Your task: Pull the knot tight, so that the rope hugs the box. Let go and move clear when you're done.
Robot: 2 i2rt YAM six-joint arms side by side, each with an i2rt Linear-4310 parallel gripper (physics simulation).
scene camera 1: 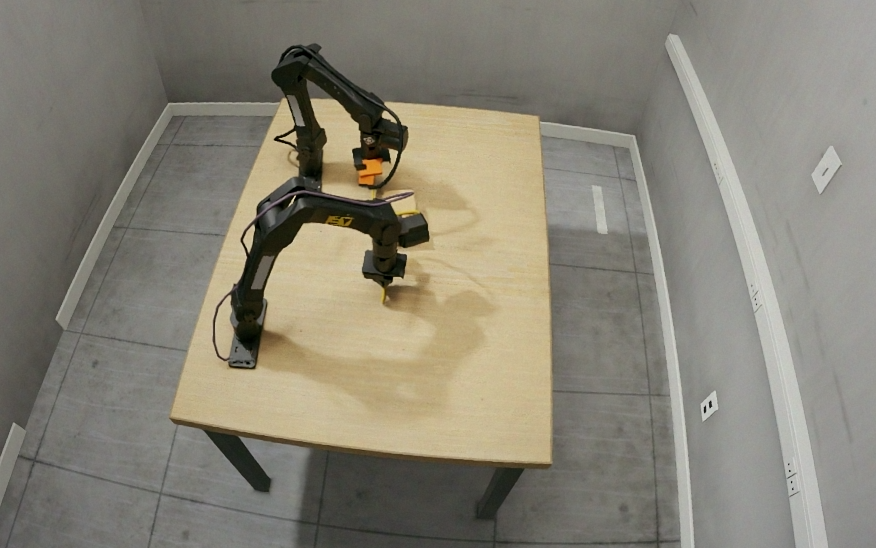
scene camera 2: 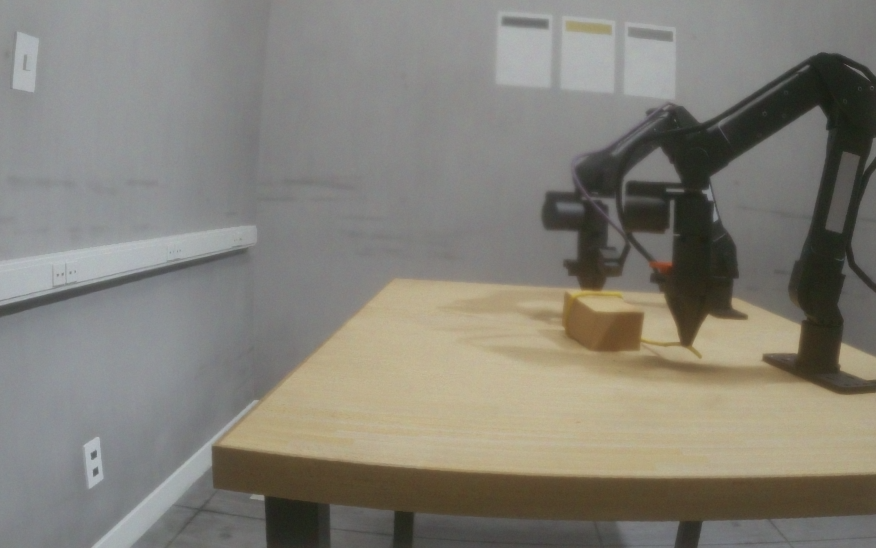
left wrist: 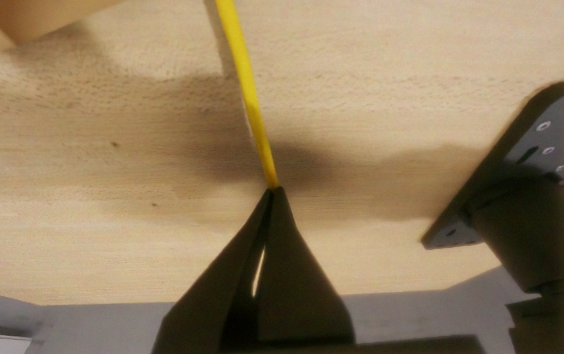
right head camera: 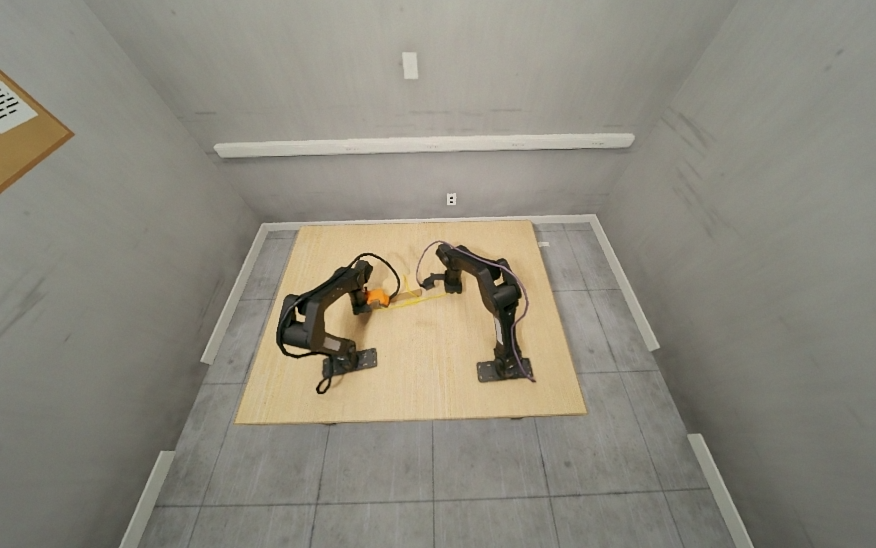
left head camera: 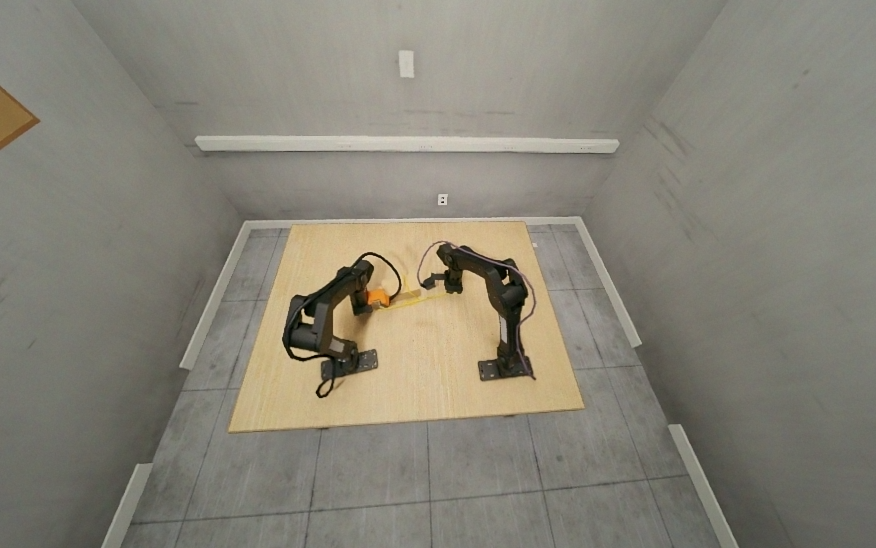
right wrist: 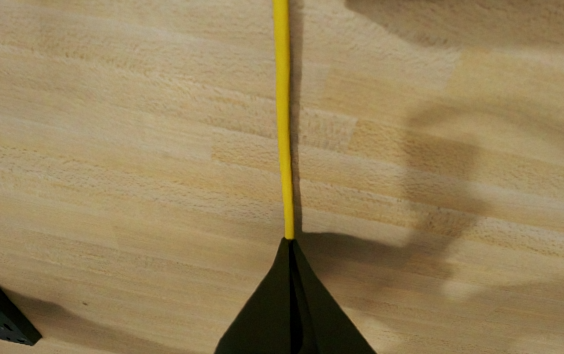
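Note:
The tan box (left head camera: 408, 295) (scene camera 2: 604, 324) (left wrist: 45, 15) lies on the table between the grippers. The yellow rope (left head camera: 421, 300) (scene camera 2: 597, 295) (left wrist: 245, 75) (right wrist: 283, 100) passes over the box near one end. Its crossing is small in the head views, beside the box's near side; how snug it sits there is unclear. The two rope ends run nearly straight to opposite sides. My left gripper (left wrist: 277, 193) (scene camera 2: 688, 343) is shut on one rope end, a little above the table. My right gripper (right wrist: 287, 244) (scene camera 1: 385, 284) is shut on the other end, low over the table.
An orange part (left head camera: 378, 297) (scene camera 1: 370, 170) sits at my left gripper. Both arm bases stand on the near part of the wooden table (left head camera: 419, 387) (scene camera 1: 361, 400). A black cable (left head camera: 392, 266) and a purple cable (left head camera: 421, 261) loop beside the wrists.

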